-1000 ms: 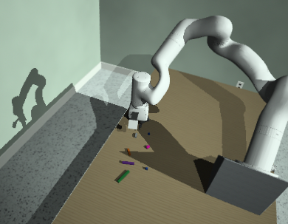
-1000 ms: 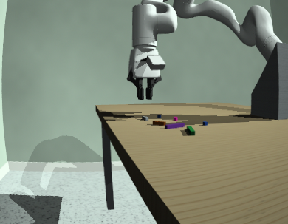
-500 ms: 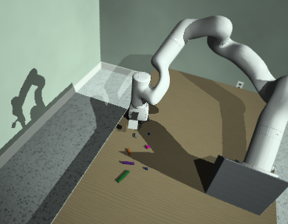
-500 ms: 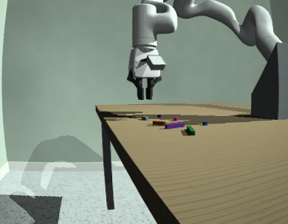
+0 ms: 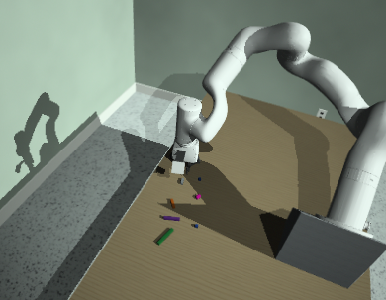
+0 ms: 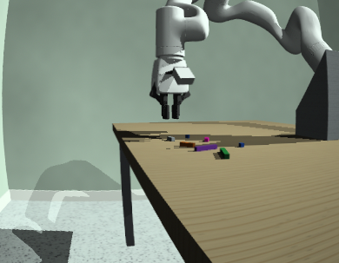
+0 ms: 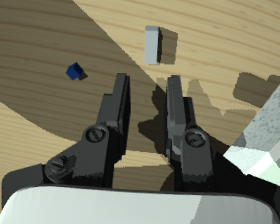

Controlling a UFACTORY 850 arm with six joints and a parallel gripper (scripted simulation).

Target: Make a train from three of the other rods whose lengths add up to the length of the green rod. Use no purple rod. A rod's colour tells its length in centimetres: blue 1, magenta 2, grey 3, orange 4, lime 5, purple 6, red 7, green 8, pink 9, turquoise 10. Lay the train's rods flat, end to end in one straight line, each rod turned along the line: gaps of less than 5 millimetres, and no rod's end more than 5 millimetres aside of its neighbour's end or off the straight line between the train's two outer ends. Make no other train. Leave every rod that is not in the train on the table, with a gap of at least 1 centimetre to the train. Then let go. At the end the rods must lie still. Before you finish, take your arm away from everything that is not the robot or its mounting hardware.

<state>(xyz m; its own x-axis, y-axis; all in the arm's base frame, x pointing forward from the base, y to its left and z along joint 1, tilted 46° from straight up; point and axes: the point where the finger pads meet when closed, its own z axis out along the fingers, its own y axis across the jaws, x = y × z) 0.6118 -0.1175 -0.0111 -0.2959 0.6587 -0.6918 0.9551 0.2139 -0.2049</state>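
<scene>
Right now the grey rod is 80 mm below my hand.
</scene>
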